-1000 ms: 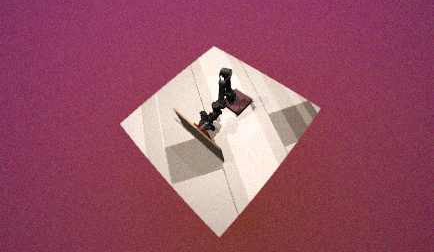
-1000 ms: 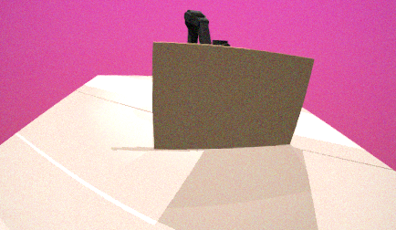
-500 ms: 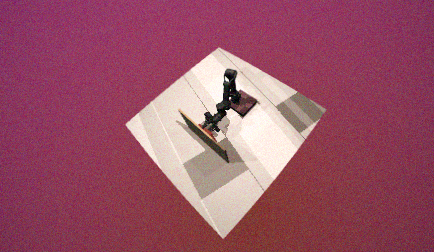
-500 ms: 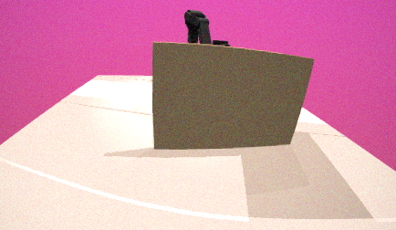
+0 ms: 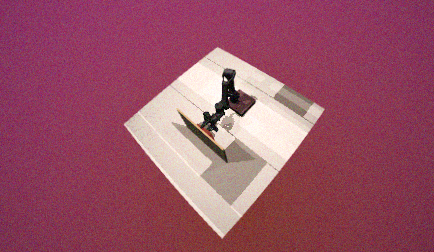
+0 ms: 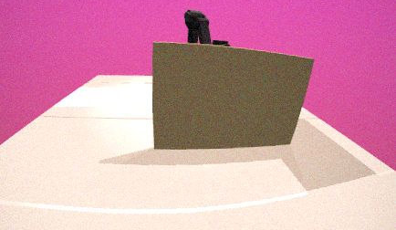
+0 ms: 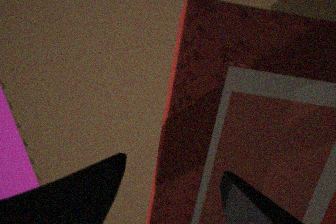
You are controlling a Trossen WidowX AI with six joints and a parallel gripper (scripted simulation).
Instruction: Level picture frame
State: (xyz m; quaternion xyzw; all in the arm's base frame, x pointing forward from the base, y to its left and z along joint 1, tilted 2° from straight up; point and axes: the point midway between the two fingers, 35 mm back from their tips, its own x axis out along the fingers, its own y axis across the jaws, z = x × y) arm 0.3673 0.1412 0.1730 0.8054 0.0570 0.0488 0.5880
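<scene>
Now: gripper tip 2 cm to the right of the picture frame and 5 cm above it. Also, from my gripper tip: wall panel: 1 cm ahead, 1 cm to the left, 6 cm below.
</scene>
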